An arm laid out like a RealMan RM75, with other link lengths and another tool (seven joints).
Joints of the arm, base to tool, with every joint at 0 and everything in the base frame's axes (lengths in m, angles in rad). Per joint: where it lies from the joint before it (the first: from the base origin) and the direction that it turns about. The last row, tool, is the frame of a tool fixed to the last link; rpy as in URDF.
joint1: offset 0 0 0.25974 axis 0 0 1
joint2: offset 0 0 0 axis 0 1 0
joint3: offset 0 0 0.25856 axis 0 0 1
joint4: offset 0 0 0 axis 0 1 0
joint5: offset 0 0 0.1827 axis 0 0 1
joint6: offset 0 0 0 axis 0 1 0
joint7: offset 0 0 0.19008 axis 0 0 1
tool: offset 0.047 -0.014 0.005 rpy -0.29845 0 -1.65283
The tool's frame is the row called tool.
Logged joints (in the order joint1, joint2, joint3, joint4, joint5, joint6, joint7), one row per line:
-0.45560 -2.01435 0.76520 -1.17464 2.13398 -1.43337 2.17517
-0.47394 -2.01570 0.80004 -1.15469 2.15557 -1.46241 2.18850
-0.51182 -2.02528 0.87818 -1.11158 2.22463 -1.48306 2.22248
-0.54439 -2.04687 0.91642 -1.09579 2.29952 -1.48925 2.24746
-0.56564 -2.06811 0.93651 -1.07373 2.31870 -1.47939 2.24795
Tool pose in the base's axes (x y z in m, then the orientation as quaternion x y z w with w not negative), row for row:
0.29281 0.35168 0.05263 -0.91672 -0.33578 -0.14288 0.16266
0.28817 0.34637 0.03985 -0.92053 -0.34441 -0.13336 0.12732
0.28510 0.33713 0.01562 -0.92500 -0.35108 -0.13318 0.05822
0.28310 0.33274 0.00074 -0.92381 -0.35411 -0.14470 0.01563
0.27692 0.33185 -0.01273 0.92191 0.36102 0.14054 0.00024
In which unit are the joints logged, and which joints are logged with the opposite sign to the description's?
The joints are logged in radians. Opposite sign: joint1, joint2, joint3, joint5.
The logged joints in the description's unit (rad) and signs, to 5 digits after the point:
0.45560 2.01435 -0.76520 -1.17464 -2.13398 -1.43337 2.17517
0.47394 2.01570 -0.80004 -1.15469 -2.15557 -1.46241 2.18850
0.51182 2.02528 -0.87818 -1.11158 -2.22463 -1.48306 2.22248
0.54439 2.04687 -0.91642 -1.09579 -2.29952 -1.48925 2.24746
0.56564 2.06811 -0.93651 -1.07373 -2.31870 -1.47939 2.24795

